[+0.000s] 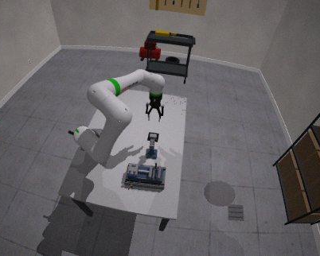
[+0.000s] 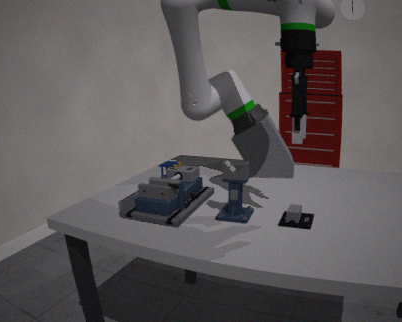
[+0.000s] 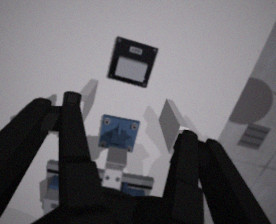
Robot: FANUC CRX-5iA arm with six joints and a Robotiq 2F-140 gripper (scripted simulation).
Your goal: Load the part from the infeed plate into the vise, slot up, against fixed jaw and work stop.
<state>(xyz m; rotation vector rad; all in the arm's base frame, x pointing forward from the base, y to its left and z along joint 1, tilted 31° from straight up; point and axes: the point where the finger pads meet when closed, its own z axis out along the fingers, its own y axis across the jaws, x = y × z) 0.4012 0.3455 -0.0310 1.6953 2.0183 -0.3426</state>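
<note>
Right now the part is 24 cm below my hand. Also, from my hand: air cylinder rod (3 cm ahead, 39 cm to the right, 18 cm below); then blue work stop (11 cm ahead, 31 cm to the right, 20 cm below); then black infeed plate (1 cm to the left, 25 cm below).
</note>
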